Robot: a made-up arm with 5 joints.
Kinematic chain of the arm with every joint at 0, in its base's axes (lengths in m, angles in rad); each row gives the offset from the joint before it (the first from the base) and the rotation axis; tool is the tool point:
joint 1: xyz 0 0 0.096 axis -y
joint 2: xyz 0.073 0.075 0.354 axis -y
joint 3: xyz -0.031 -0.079 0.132 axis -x
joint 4: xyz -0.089 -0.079 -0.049 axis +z
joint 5: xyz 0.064 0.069 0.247 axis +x
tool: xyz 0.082 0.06 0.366
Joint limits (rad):
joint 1: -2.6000..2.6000
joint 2: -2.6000..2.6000
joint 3: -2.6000..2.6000
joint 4: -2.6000..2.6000
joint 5: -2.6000..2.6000
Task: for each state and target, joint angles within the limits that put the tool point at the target. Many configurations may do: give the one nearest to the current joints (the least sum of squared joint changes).
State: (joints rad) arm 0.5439 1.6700 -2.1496 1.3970 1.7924
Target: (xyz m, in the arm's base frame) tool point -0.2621 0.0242 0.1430
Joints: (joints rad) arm 0.7935 2.1741 -2.0524 1.7872 2.5984
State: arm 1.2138 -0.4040 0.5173 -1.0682 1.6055
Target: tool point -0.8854 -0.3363 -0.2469
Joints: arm 1.9669 -0.3264 -0.0319 -1.0306 1.0686
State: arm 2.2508 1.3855 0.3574 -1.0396 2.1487
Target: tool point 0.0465 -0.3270 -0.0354
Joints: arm 2.3054 1.6404 0.1566 -1.0799 2.1775
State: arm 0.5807 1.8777 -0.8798 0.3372 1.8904
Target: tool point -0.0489 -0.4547 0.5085
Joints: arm 0.2372 1.7767 -1.0240 0.1335 1.3919
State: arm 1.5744 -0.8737 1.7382 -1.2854 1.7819
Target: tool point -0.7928 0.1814 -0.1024
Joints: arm 1.6197 -0.5438 1.9355 -1.6919 1.9271
